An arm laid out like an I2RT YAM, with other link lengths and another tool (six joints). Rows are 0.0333 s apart.
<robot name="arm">
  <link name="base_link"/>
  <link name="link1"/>
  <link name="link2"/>
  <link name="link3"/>
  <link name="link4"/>
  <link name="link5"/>
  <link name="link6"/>
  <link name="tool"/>
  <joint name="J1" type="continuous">
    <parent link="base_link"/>
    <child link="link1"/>
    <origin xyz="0 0 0.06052"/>
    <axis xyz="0 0 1"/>
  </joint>
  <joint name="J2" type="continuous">
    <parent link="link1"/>
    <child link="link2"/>
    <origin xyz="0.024 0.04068 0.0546"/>
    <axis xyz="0 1 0"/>
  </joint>
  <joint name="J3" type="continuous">
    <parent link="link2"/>
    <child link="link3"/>
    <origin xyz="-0.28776 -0.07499 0"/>
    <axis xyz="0 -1 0"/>
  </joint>
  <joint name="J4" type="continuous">
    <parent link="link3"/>
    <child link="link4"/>
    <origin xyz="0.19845 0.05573 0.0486"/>
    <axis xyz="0 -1 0"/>
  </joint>
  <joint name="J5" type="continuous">
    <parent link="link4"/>
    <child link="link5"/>
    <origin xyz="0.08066 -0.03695 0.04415"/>
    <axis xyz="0 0 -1"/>
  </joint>
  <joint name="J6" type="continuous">
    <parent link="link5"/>
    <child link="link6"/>
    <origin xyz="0.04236 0 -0.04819"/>
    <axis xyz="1 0 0"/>
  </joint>
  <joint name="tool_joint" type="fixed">
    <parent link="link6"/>
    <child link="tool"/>
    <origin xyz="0.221 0.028 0" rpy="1.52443 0.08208 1.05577"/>
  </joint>
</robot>
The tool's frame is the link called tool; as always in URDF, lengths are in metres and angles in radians. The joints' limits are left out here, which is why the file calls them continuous.
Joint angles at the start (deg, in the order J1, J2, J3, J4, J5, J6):
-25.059 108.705 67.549 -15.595 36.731 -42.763
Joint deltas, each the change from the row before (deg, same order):
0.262 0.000 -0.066 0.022 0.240 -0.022
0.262 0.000 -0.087 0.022 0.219 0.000
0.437 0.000 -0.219 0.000 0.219 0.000
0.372 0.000 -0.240 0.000 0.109 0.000
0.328 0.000 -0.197 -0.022 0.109 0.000
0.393 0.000 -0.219 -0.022 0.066 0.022
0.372 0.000 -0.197 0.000 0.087 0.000
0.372 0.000 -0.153 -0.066 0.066 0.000
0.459 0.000 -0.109 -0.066 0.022 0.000
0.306 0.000 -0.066 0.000 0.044 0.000
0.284 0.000 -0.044 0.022 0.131 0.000
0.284 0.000 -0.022 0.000 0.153 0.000
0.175 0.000 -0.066 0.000 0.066 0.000
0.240 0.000 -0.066 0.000 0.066 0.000
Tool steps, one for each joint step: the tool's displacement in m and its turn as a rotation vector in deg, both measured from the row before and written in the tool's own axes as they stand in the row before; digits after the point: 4 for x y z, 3 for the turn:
0.0000 0.0007 -0.0009 -0.103 -0.136 -0.199
0.0002 0.0007 -0.0009 -0.103 -0.110 -0.188
0.0013 0.0011 -0.0021 -0.248 -0.023 -0.347
0.0016 0.0010 -0.0021 -0.253 0.062 -0.310
0.0013 0.0008 -0.0018 -0.214 0.049 -0.284
0.0016 0.0013 -0.0022 -0.291 0.087 -0.281
0.0013 0.0012 -0.0020 -0.275 0.046 -0.269
0.0013 0.0013 -0.0020 -0.285 0.072 -0.280
0.0012 0.0022 -0.0024 -0.405 0.071 -0.249
0.0005 0.0016 -0.0014 -0.259 -0.003 -0.137
0.0001 0.0013 -0.0011 -0.188 -0.086 -0.128
0.0000 0.0013 -0.0010 -0.174 -0.101 -0.136
0.0004 0.0006 -0.0008 -0.118 -0.013 -0.115
0.0004 0.0011 -0.0011 -0.181 -0.017 -0.129

